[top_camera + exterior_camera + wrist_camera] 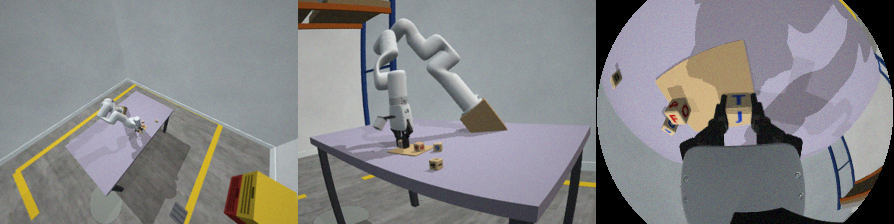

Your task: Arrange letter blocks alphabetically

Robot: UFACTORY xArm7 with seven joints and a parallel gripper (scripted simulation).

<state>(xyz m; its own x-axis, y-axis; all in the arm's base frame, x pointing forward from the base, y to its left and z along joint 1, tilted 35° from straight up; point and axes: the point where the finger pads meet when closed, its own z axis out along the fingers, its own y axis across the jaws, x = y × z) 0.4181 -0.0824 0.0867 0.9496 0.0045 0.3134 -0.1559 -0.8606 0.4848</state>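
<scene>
The tan mat lies 10 mm ahead of my hand, 50 mm to the left of it and 20 mm below it.
</scene>
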